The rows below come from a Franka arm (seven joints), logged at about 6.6 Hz.
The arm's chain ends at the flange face. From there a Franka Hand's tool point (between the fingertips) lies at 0.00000 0.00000 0.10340 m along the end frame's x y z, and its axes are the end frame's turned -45 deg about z.
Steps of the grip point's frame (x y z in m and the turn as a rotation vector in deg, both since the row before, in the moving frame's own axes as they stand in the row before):
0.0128, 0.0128, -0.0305, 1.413, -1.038, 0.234
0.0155, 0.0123, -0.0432, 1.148, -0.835, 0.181
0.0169, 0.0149, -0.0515, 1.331, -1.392, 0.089
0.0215, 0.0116, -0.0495, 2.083, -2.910, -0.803
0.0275, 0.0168, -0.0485, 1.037, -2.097, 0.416
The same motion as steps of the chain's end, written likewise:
0.0212, 0.0005, -0.0305, 0.265, -1.733, 0.234
0.0222, -0.0019, -0.0432, 0.221, -1.402, 0.181
0.0260, -0.0015, -0.0514, -0.043, -1.925, 0.089
0.0298, -0.0081, -0.0493, -0.585, -3.531, -0.803
0.0353, -0.0089, -0.0484, -0.750, -2.216, 0.416

